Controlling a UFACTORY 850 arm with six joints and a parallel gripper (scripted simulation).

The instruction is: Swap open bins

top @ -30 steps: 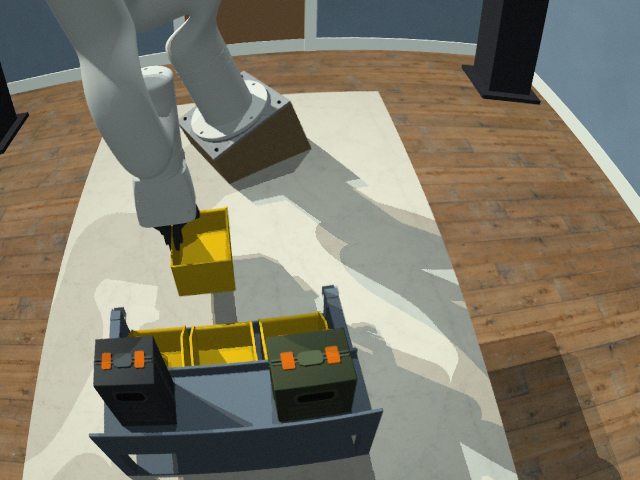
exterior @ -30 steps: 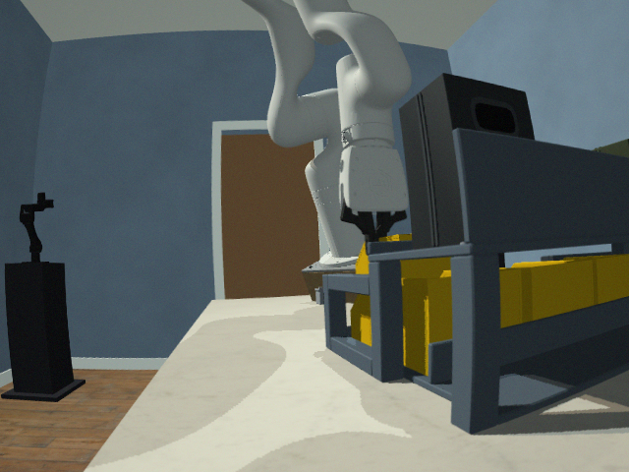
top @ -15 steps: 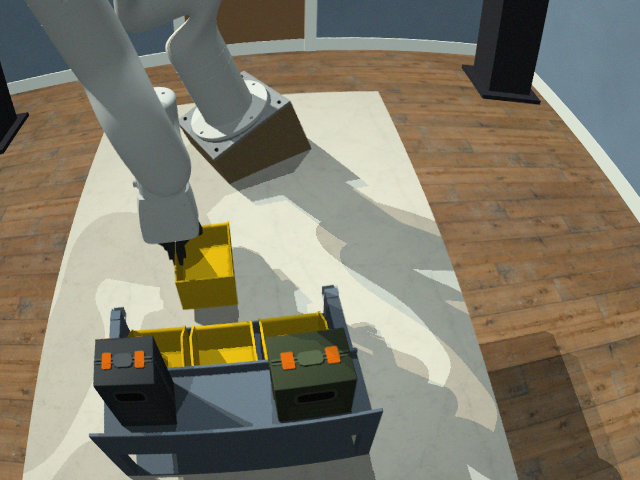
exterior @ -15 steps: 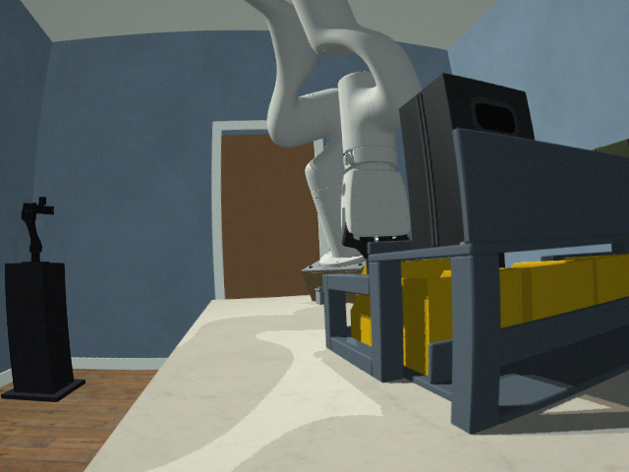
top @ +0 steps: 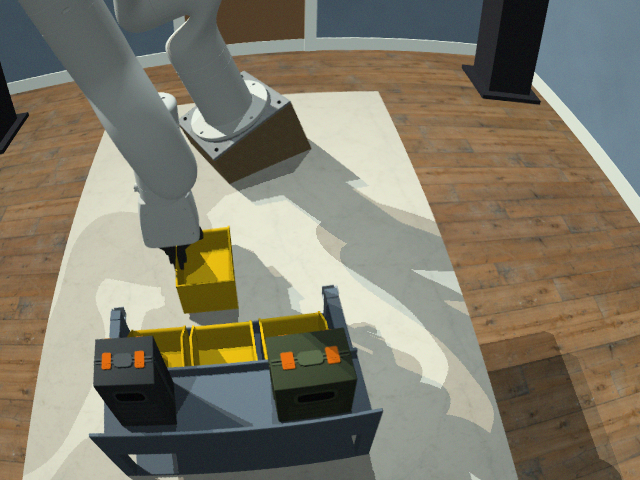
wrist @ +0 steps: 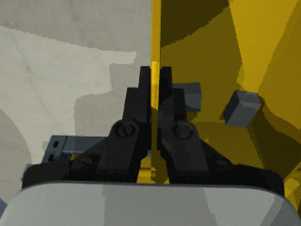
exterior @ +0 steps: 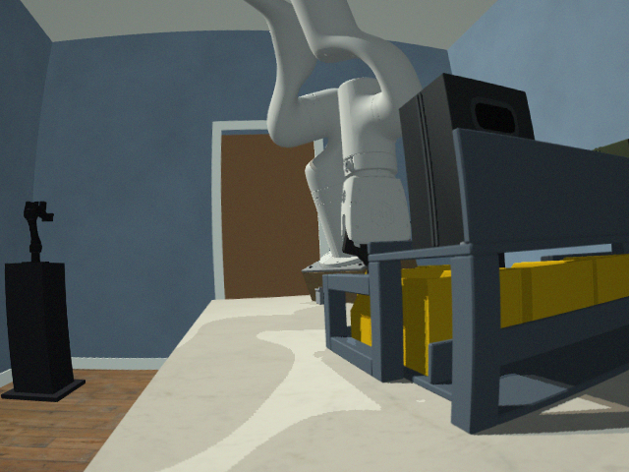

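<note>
The shelf lip lies 110 mm ahead of my hand, 80 mm to the left of it and 60 mm below it. Also, from my hand: dark grey case 310 mm ahead, 10 mm to the right, 90 mm above; then green case 290 mm ahead, 220 mm to the left, 80 mm above.
</note>
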